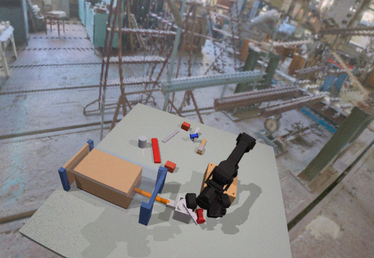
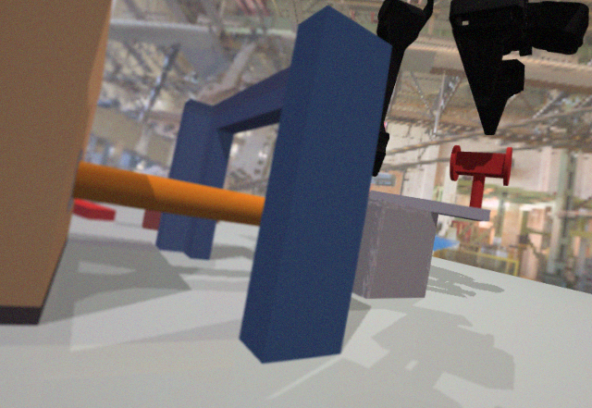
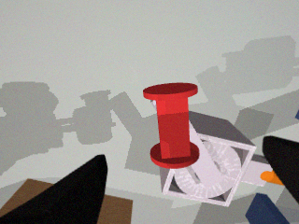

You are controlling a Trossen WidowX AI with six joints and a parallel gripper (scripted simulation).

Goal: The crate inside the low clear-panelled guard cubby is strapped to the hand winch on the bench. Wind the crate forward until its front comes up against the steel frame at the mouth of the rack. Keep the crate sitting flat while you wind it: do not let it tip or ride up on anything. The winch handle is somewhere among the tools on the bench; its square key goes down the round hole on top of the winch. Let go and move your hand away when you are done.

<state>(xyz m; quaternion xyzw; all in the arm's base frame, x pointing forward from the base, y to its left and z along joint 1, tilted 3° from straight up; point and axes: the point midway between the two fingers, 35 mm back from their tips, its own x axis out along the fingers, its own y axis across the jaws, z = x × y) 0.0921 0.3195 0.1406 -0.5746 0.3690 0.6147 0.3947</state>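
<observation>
The winch handle with red knob is 30 mm ahead of my gripper tip, 30 mm to the right of it and 90 mm below it. The rest, counted from my gripper tip: grey winch (60 mm ahead, 80 mm to the right, 160 mm below); then blue steel frame (230 mm ahead, 60 mm to the right, 90 mm below); then red bar (400 mm ahead, 440 mm to the right, 190 mm below).
</observation>
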